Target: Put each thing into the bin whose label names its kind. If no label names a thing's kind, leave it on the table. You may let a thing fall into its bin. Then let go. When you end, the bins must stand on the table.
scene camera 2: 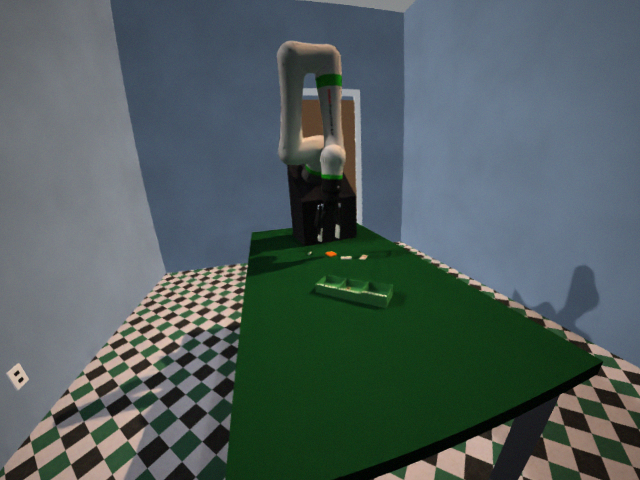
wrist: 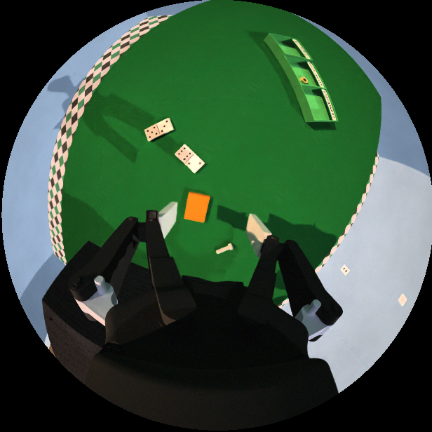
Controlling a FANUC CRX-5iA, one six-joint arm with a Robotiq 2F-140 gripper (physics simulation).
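Note:
My gripper is open and empty, above the table near its base. An orange block lies on the table, in the wrist view between the fingertips, nearer the left one. A small pale bolt lies beside it. One domino and another domino lie face up farther off. A green three-compartment bin tray stands on the table; its middle compartment holds a small yellow-orange ring-like piece. One label reads "STATIONERY", on an end compartment; the others are too small to read.
The green table extends beyond the bins. The arm's dark pedestal stands at the table's far end in the scene view. Walls and a checkered floor surround the table.

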